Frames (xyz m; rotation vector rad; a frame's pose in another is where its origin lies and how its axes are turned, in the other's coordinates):
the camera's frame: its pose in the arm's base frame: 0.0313 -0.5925 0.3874 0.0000 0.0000 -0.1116
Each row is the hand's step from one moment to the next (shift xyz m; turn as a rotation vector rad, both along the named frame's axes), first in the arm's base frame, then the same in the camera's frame.
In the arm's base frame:
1: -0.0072 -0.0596 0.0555 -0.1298 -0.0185 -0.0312
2: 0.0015 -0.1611 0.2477 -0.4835 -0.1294 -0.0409
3: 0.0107 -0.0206 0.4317 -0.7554 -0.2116 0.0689
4: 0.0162 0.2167 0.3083 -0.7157 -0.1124 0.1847
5: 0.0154 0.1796 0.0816 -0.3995 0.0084 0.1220
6: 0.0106 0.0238 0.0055 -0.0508 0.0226 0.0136
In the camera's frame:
1: -0.0005 -0.0600 0.0555 -0.1269 -0.0328 -0.0312
2: 0.0194 -0.1599 0.2477 -0.4661 -0.1824 -0.0409
3: 0.0129 -0.0193 0.4317 -0.7271 -0.2944 0.0689
4: -0.0080 0.2172 0.3083 -0.6987 -0.1914 0.1847
5: -0.0047 0.1802 0.0816 -0.3980 -0.0361 0.1220
6: 0.0079 0.0248 0.0055 -0.0530 0.0168 0.0136

